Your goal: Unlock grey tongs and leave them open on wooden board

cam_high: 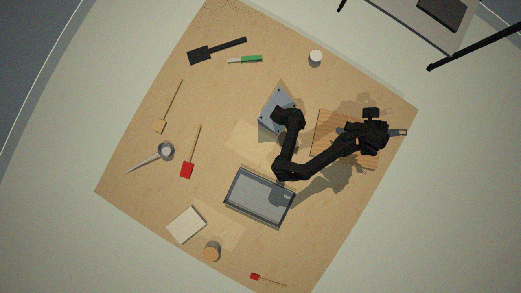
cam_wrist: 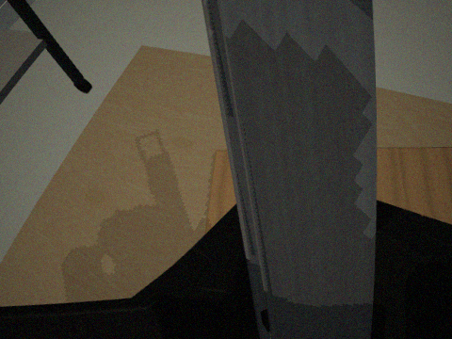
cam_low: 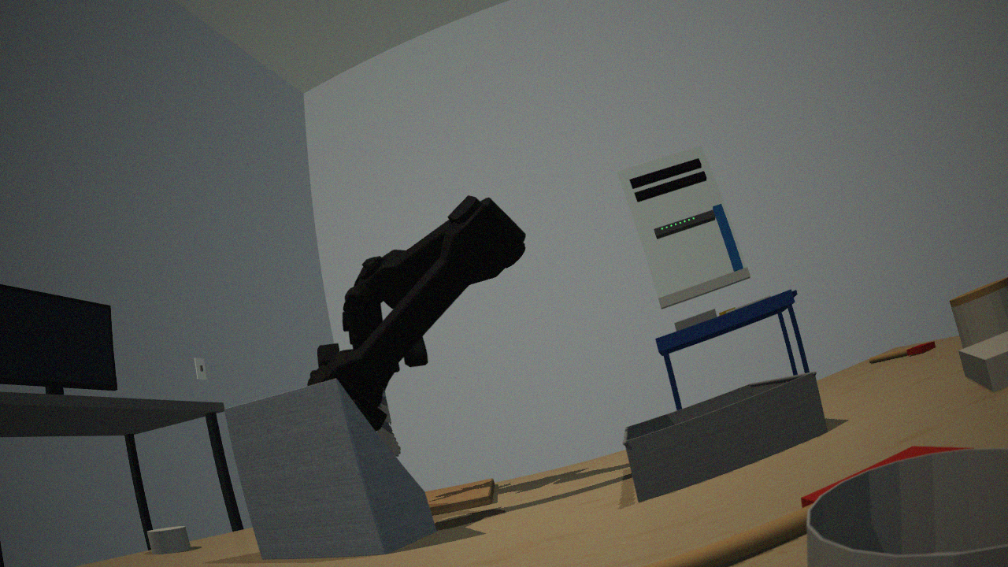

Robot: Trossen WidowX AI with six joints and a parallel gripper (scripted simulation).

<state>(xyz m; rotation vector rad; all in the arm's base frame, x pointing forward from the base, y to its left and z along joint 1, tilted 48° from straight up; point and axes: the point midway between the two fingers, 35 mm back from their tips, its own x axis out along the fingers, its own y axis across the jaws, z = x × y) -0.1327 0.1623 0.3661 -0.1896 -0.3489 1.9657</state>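
Right now the wooden board is 50 mm ahead of my gripper tip, 20 mm to the right of it and 210 mm below it. From my gripper tip the other things lie so: green-handled tool (20 mm behind, 700 mm to the right, 210 mm below); then roasting tin (530 mm ahead, 260 mm to the right, 190 mm below); then red spatula (540 mm ahead, 660 mm to the right, 210 mm below).
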